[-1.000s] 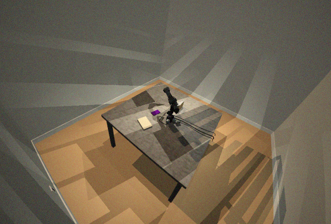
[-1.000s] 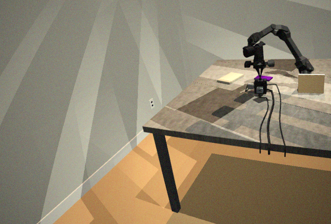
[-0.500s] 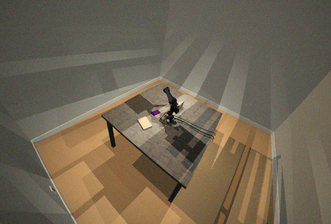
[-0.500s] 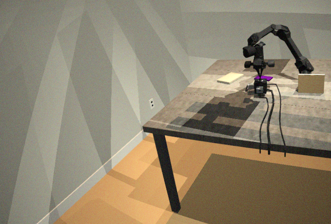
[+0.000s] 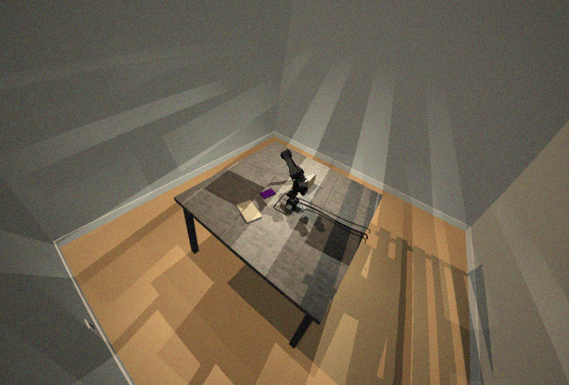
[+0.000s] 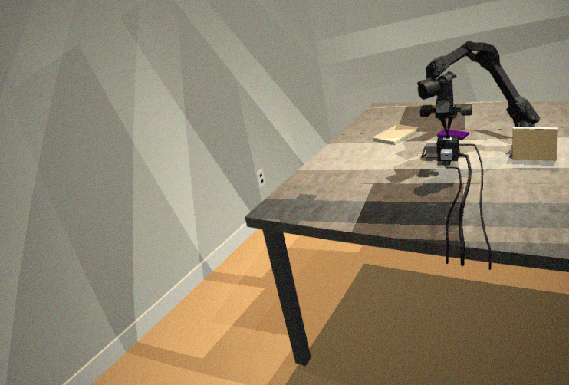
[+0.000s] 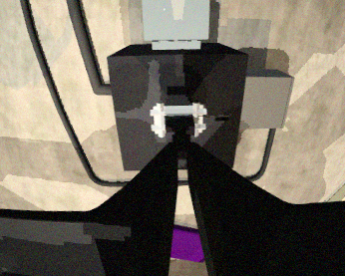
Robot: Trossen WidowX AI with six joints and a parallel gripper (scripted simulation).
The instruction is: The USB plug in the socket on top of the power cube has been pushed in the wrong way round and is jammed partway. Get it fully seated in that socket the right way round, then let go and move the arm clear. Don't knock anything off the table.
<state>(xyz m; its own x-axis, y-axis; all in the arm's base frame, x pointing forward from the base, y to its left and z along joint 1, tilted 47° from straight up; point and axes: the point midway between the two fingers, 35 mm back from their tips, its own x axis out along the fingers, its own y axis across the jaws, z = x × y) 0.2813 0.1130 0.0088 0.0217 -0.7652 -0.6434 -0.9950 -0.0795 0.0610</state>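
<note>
My gripper tip is 20 mm above the USB plug. The rest, counted from my gripper tip: beige pad (270 mm ahead, 210 mm to the right, 100 mm below); purple flat item (20 mm ahead, 230 mm to the right, 100 mm below); USB socket (40 mm below).
</note>
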